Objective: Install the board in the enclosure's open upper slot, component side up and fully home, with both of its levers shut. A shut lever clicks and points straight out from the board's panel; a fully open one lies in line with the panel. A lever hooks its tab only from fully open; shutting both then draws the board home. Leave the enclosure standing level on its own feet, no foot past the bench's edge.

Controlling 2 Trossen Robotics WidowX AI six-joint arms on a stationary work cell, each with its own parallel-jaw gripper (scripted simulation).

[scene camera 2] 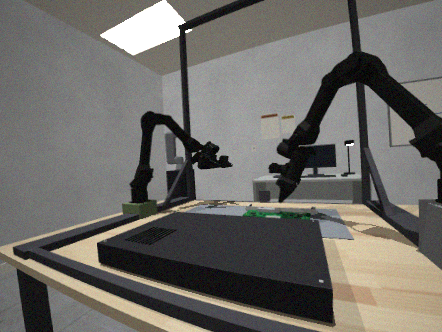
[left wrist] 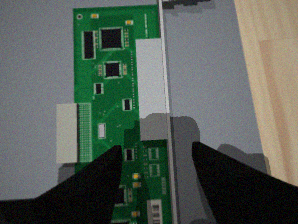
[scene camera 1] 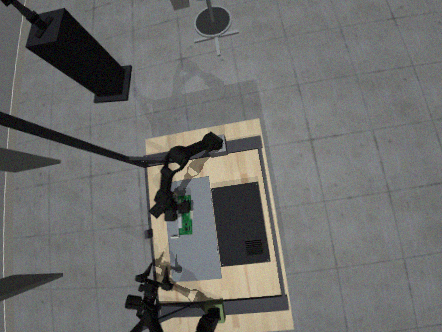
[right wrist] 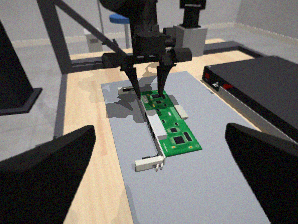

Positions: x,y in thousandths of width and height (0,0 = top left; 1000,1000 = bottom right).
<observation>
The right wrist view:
left gripper: 505,440
right gripper: 539,583
grey mat: 703,797
</observation>
